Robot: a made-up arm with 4 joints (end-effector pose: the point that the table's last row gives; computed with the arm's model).
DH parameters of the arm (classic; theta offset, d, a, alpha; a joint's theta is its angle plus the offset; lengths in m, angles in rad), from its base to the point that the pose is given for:
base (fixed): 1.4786 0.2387 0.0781 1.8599
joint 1: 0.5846 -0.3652 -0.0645 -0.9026
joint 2: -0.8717 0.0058 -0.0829 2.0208
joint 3: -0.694 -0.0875 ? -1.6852
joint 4: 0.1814 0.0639 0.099 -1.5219
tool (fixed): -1.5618 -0.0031 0 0
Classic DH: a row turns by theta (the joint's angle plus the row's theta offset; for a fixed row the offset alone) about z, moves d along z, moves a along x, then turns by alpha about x.
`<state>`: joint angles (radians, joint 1 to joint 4).
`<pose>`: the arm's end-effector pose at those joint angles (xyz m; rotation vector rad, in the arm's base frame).
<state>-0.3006 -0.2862 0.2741 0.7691</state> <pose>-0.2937 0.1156 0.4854 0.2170 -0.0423 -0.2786</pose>
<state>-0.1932 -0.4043 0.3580 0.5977</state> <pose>-0.2819 0.1069 0.4640 0.0343 -0.0417 -0.4441</pose>
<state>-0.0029 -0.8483 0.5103 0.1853</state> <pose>-0.2537 0.0848 0.3995 -0.6094 0.1584 -0.8254</pose>
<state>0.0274 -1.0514 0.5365 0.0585</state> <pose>-0.2490 0.0764 0.3773 -0.8895 0.2767 -0.9231</pose>
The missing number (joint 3, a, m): -0.0269
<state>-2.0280 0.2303 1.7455 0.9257</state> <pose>-0.3608 0.3149 0.4588 -0.5728 -1.2387 0.3194</pose>
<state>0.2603 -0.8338 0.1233 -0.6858</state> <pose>-0.3128 0.0573 0.3279 -1.0497 0.6386 -0.3664</pose>
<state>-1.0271 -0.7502 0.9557 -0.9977</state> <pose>-0.3040 0.0833 0.4671 -2.5139 -0.2650 -1.2961</pose>
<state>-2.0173 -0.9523 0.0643 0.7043</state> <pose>-0.2827 0.1825 0.2559 -1.9624 -0.2088 -0.0986</pose>
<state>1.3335 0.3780 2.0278 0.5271</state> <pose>-0.4498 -0.0282 0.1808 1.4545 0.4027 -2.3962</pose>
